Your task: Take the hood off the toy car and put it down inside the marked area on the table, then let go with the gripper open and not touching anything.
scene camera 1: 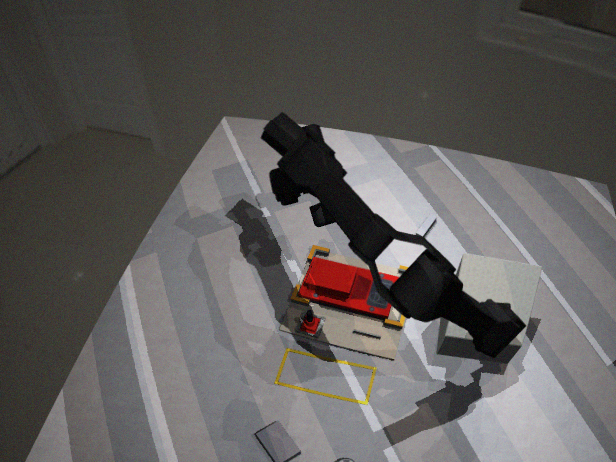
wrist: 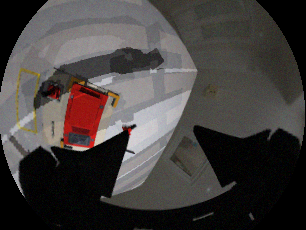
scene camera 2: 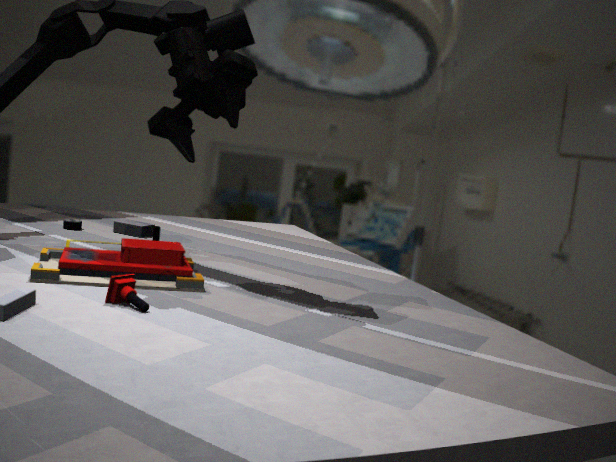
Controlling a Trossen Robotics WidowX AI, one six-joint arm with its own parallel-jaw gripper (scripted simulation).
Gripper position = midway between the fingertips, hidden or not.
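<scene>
A red toy car (scene camera 2: 74, 261) is in view, present also at (scene camera 1: 363, 300). A red hood (scene camera 2: 132, 250) is in view too; the hood appears as well at (scene camera 1: 325, 276) and (wrist: 84, 108). My gripper (scene camera 2: 212, 145), also visible at (scene camera 1: 316, 181) and (wrist: 161, 131), is open and holds nothing.
</scene>
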